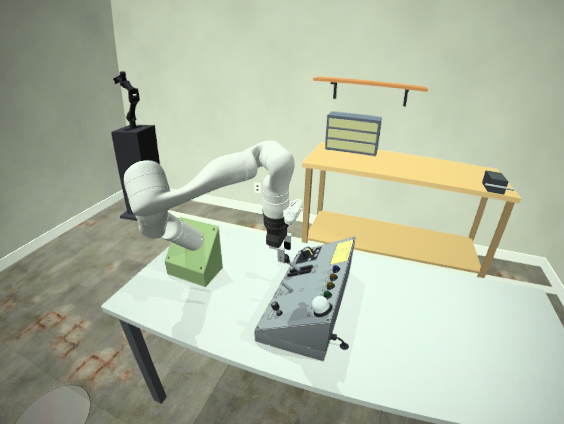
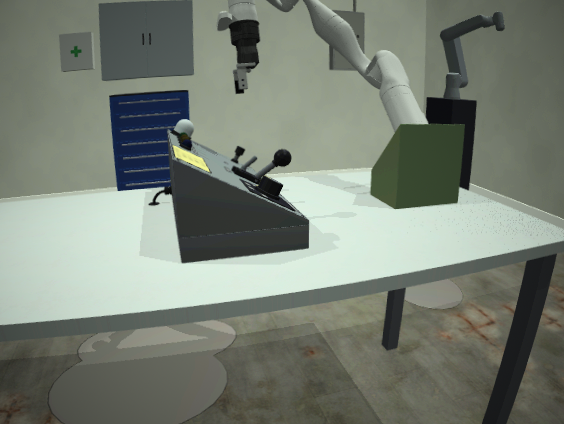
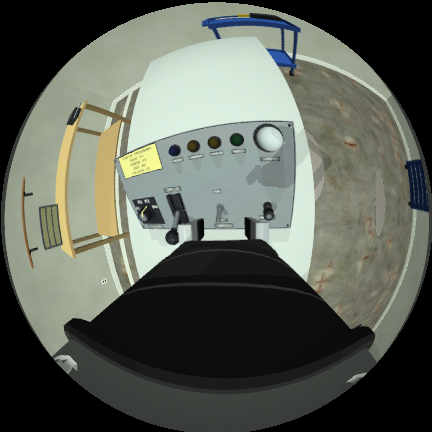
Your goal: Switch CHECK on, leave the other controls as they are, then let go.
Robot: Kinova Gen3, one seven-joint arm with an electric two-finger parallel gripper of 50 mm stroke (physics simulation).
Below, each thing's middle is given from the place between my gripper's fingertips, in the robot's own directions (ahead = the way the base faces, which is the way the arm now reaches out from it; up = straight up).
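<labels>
I see the grey sloped control panel (image 2: 219, 214) 10 cm ahead of my hand, 10 cm to the left of it and 19 cm below it.
</labels>
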